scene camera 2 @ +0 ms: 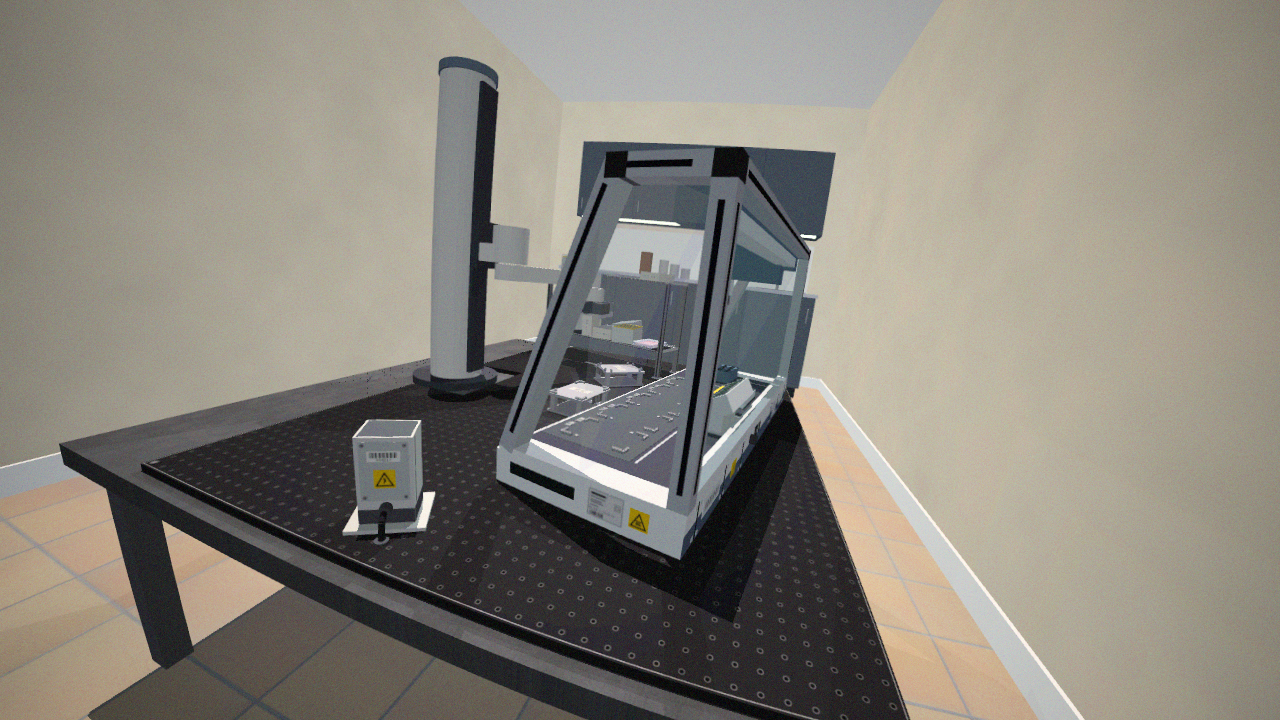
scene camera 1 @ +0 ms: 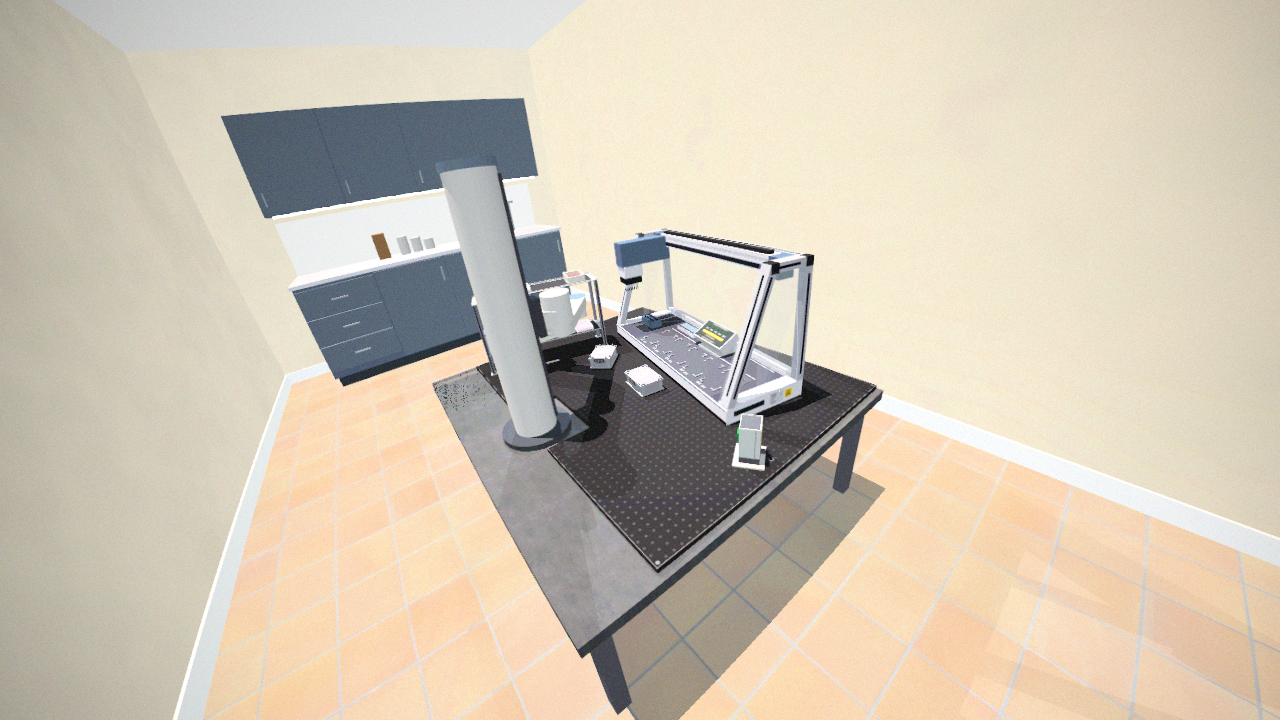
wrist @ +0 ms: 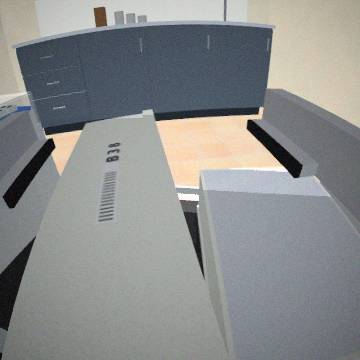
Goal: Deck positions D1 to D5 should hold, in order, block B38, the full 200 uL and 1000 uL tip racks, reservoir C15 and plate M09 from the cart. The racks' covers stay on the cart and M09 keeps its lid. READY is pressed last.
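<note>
My gripper (wrist: pixel 148 113) is open over the cart, with its two black-padded fingers on either side of the wrist view and nothing gripped. Below and between them is block B38 (wrist: pixel 112 260), very close; its light labelled side faces up at the camera, so it looks tipped on its side. A blue-grey-topped block (wrist: pixel 280 260) lies right beside it, partly under the right finger; no label shows. A yellow-edged rack (scene camera 2: pixel 628 329) and a pinkish plate (scene camera 2: pixel 653 343) are on the cart. The deck (scene camera 1: pixel 666 351) (scene camera 2: pixel 590 438) shows bare corner locators. The button panel (scene camera 1: pixel 716 334) stands behind it.
Two white, low fixtures (scene camera 1: pixel 603 355) (scene camera 1: pixel 643 379) stand on the table between cart and deck. The clear-sided frame (scene camera 2: pixel 716 295) encloses the deck. A grey boxed device (scene camera 1: pixel 750 438) (scene camera 2: pixel 386 470) stands near the table edge. A blue-edged item (wrist: pixel 19 108) shows beyond the left finger.
</note>
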